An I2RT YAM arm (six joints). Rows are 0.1 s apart.
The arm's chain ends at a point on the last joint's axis. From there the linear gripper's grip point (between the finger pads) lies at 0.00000 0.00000 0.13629 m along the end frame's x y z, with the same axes.
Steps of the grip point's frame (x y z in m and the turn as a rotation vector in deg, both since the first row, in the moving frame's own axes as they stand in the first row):
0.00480, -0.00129, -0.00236, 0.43, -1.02, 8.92
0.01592, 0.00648, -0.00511, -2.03, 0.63, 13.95
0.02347, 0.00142, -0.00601, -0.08, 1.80, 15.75
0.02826, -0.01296, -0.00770, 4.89, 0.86, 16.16
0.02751, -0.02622, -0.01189, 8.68, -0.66, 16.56
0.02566, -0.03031, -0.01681, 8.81, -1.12, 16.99
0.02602, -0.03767, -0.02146, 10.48, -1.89, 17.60
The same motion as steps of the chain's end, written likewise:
0.00714, -0.00008, -0.00233, 0.43, -1.02, 8.92
0.01502, 0.00152, -0.00502, -2.03, 0.63, 13.95
0.01927, 0.00065, -0.00594, -0.08, 1.80, 15.75
0.02462, -0.00178, -0.00719, 4.89, 0.86, 16.16
0.02609, -0.00571, -0.01033, 8.68, -0.66, 16.56
0.02520, -0.00935, -0.01519, 8.81, -1.12, 16.99
0.02663, -0.01259, -0.01913, 10.48, -1.89, 17.60

